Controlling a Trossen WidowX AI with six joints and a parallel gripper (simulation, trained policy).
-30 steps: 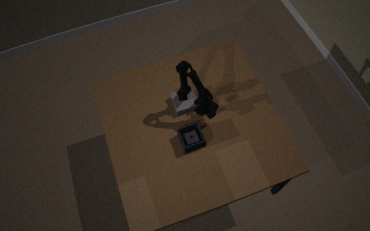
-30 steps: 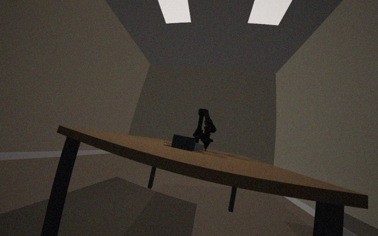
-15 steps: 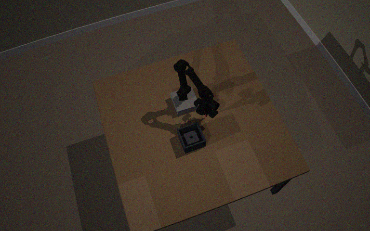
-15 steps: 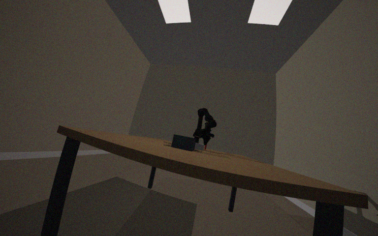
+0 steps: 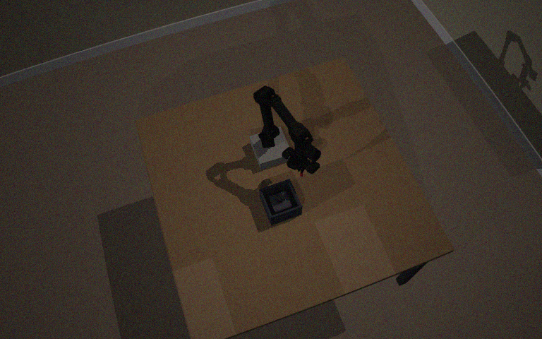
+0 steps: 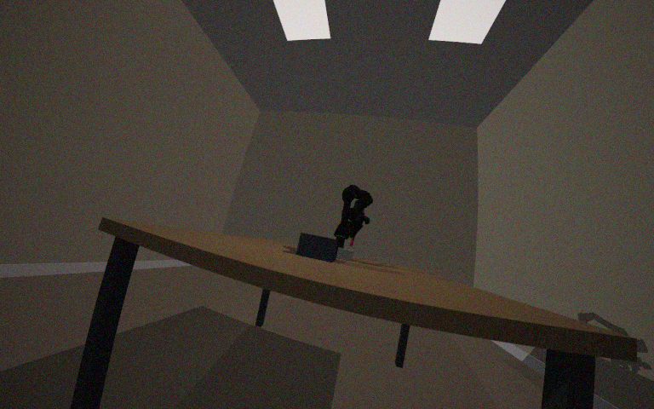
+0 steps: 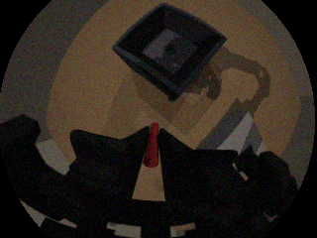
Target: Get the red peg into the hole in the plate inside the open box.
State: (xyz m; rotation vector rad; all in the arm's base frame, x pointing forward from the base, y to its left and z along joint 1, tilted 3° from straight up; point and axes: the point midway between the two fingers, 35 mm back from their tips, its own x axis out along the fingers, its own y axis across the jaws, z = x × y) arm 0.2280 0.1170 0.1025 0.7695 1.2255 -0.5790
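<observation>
My gripper tip is now 10 cm short of the grey plate, 12 cm to the left of it and 8 cm above it. Also, from my gripper tip: red peg (1 cm behind, 1 cm to the left); dark blue box (10 cm ahead, 12 cm to the right, 10 cm below).
</observation>
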